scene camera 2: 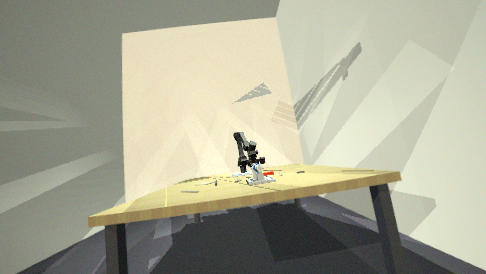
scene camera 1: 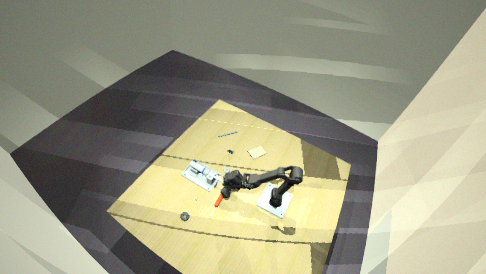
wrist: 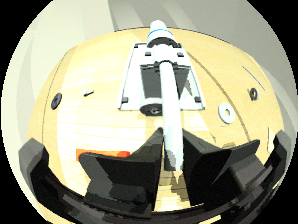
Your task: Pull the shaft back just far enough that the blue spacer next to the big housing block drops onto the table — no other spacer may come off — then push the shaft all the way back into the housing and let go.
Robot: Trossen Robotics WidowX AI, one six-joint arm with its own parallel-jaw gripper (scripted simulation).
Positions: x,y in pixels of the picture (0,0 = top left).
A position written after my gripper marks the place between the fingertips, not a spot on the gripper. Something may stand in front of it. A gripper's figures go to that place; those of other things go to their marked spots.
Labels:
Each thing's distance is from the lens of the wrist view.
my gripper [wrist: 168,130]: 0.10 m
long pale shaft [wrist: 173,160]: 0.07 m

